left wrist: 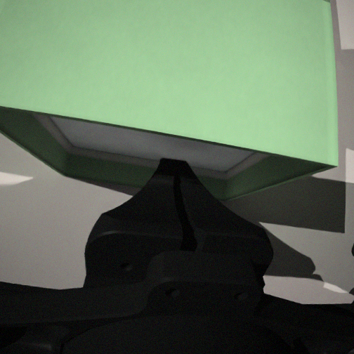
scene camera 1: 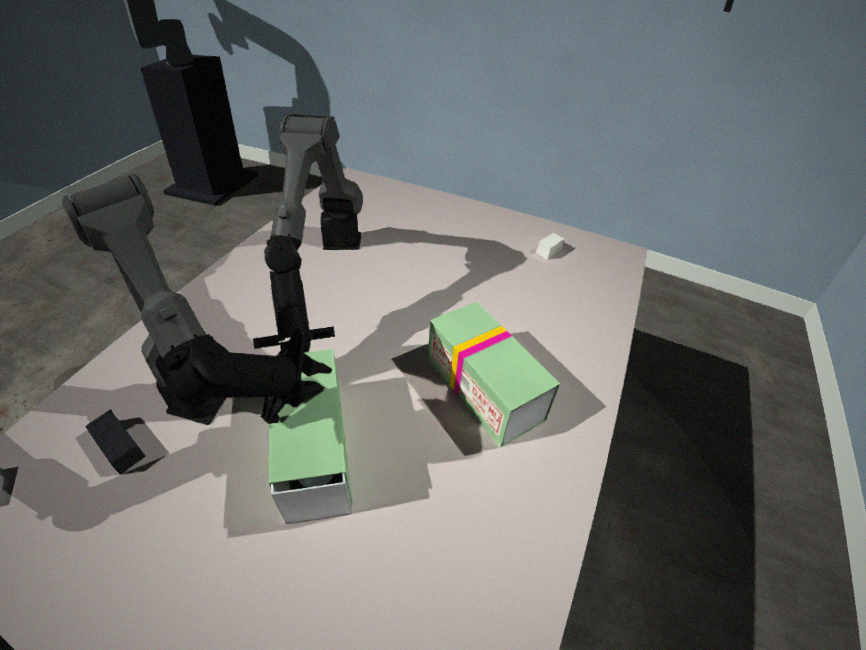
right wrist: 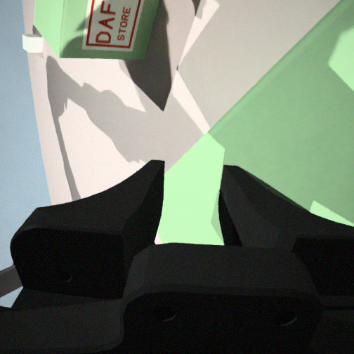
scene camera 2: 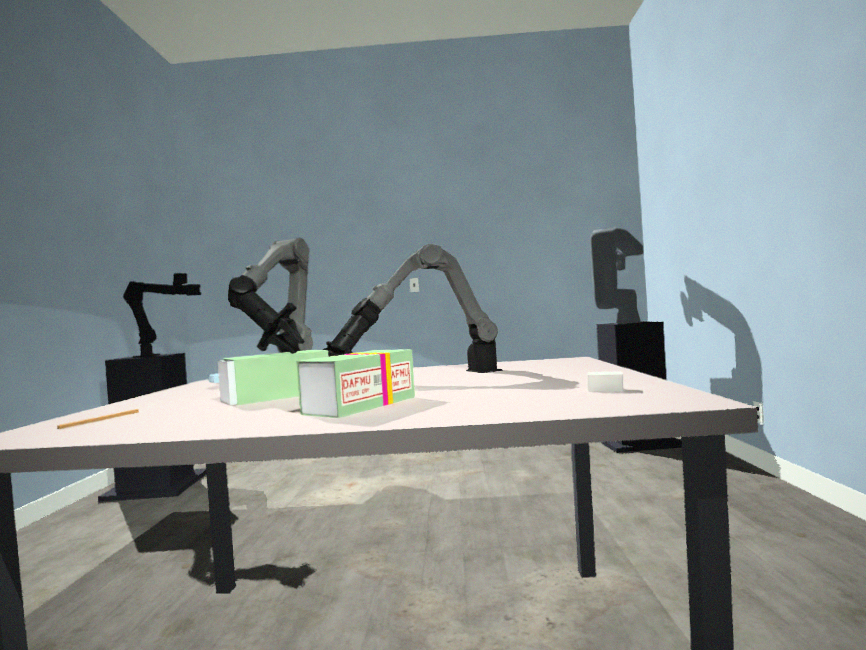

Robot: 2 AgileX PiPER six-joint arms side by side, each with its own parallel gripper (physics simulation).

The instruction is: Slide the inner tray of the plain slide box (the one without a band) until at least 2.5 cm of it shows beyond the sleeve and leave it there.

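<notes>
The plain slide box's green sleeve [scene camera 1: 307, 447] [scene camera 2: 265, 377] [left wrist: 175, 65] [right wrist: 285, 125] lies on the table. Its white inner tray [scene camera 1: 311, 502] [scene camera 2: 228, 382] sticks out a short way at the near end in scene camera 1. At the other end, the tray's end wall [left wrist: 135, 140] is recessed inside the sleeve. My left gripper [left wrist: 171, 175] [scene camera 2: 332, 349] is shut and empty, its tips at that opening; whether they touch the tray is unclear. My right gripper [right wrist: 192, 182] [scene camera 1: 328, 379] is open, low over the sleeve's top and edge; contact is unclear.
The banded green box [scene camera 1: 517, 370] [scene camera 2: 360, 386] [right wrist: 75, 30] lies right of the plain box in scene camera 1. A white block [scene camera 1: 550, 246] [scene camera 2: 605, 382] [right wrist: 33, 43] is farther back. A dark block [scene camera 1: 115, 440] lies at left. An orange stick [scene camera 2: 97, 419] lies at left in scene camera 2.
</notes>
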